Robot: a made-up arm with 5 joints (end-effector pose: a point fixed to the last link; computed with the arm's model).
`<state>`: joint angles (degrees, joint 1 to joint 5).
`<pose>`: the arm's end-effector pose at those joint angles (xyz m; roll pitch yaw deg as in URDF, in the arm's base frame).
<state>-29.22 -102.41 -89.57 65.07 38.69</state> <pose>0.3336 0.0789 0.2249 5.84 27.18 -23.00</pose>
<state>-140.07 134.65 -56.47 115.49 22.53</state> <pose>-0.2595 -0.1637 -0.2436 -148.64 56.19 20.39</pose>
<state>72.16 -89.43 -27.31 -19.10 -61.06</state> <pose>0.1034 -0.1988 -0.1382 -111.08 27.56 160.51</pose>
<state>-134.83 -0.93 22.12 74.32 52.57</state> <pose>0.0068 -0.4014 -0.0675 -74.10 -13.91 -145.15</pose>
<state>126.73 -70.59 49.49 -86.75 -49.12</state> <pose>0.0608 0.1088 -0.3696 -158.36 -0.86 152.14</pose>
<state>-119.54 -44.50 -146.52 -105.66 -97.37</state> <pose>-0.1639 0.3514 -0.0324 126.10 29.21 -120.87</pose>
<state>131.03 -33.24 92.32 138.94 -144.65</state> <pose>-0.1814 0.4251 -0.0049 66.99 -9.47 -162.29</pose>
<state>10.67 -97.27 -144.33 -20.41 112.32</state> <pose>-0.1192 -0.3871 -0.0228 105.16 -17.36 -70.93</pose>
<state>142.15 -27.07 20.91 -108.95 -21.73</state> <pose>-0.0292 -0.1322 -0.4053 -142.80 28.42 86.42</pose>
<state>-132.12 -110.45 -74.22 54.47 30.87</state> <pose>-0.1864 0.3043 0.1297 2.47 44.93 83.32</pose>
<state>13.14 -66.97 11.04 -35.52 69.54</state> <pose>0.2274 0.2864 -0.1104 104.10 24.20 91.94</pose>
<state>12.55 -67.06 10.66 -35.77 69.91</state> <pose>0.2260 0.2876 -0.1106 104.38 23.66 92.19</pose>
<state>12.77 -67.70 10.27 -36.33 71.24</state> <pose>0.2272 0.2860 -0.1125 105.47 22.02 91.68</pose>
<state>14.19 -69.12 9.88 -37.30 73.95</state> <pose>0.2321 0.2800 -0.1169 107.65 18.85 89.87</pose>
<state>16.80 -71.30 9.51 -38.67 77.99</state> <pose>0.2402 0.2692 -0.1236 110.85 14.29 86.47</pose>
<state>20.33 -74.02 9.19 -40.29 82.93</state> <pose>0.2499 0.2545 -0.1320 114.80 8.95 81.47</pose>
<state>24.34 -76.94 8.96 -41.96 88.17</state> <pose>0.2594 0.2373 -0.1408 119.10 3.62 75.28</pose>
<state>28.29 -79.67 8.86 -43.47 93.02</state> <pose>0.2669 0.2204 -0.1490 123.25 -0.94 68.77</pose>
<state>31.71 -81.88 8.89 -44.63 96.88</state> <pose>0.2723 0.2059 -0.1555 126.71 -4.27 62.98</pose>
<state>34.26 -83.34 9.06 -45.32 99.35</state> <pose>0.2758 0.1957 -0.1596 129.01 -6.24 58.87</pose>
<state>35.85 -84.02 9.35 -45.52 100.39</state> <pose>0.2780 0.1900 -0.1611 129.97 -7.02 56.80</pose>
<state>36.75 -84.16 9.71 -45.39 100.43</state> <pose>0.2797 0.1876 -0.1609 129.99 -7.04 56.23</pose>
